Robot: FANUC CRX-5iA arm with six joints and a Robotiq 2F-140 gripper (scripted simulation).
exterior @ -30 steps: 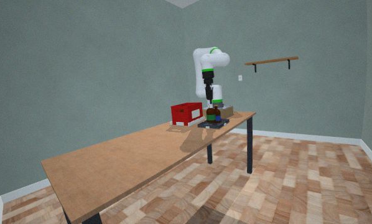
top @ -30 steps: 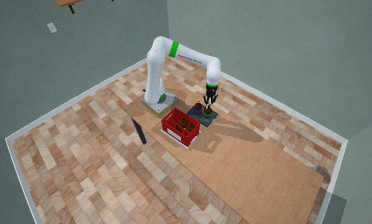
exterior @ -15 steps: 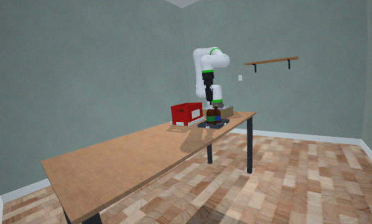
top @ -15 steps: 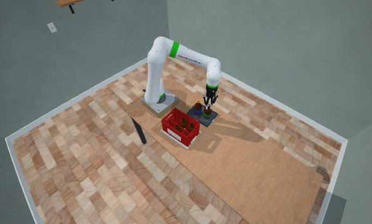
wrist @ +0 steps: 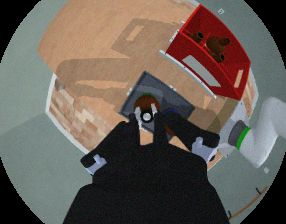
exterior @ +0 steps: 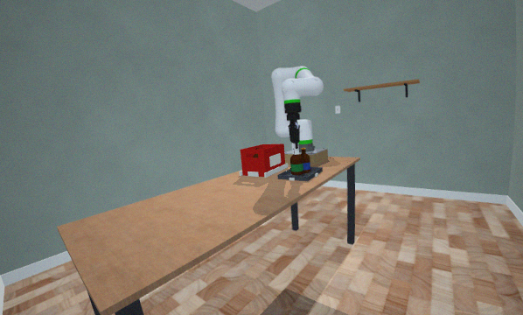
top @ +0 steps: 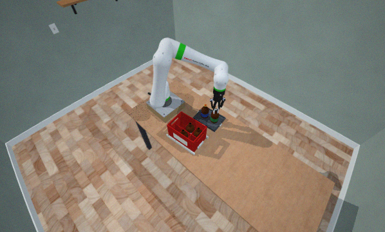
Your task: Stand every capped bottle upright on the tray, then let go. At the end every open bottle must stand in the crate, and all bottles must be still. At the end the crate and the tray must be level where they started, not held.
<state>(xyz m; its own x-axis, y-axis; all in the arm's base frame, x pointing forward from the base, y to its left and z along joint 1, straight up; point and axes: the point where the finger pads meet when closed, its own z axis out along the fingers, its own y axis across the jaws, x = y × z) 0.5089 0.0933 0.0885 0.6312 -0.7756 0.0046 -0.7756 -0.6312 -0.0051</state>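
My gripper is now 110 mm past the capped brown bottle, 90 mm above it and 10 mm to the right of it. Also, from my hand: crate: 280 mm to the right, 130 mm behind, 90 mm below; dark tray: 160 mm below, 60 mm behind, 10 mm to the left.
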